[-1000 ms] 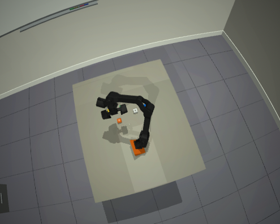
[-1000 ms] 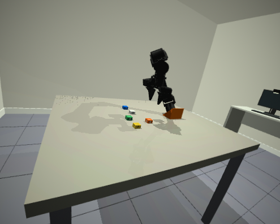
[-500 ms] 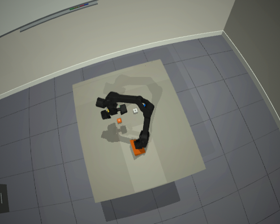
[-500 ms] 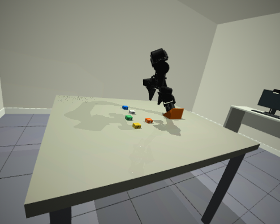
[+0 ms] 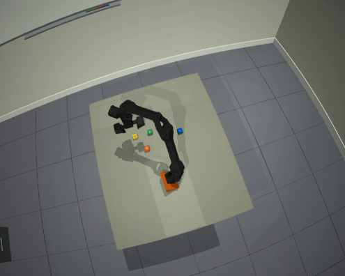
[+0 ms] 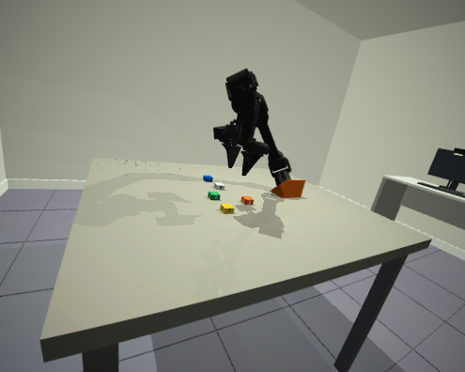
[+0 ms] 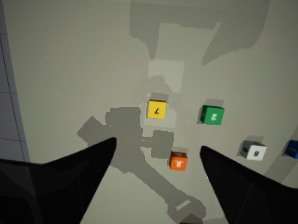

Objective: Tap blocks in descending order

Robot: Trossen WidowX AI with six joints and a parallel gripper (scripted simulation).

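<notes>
The orange block lies 120 mm below my gripper tip, 100 mm behind it and 60 mm to the right of it. Also, from my gripper tip: green block (120 mm below, 110 mm to the right, 10 mm ahead); white block (210 mm to the right, 120 mm below, 60 mm behind); yellow block (120 mm below, 10 mm ahead).
</notes>
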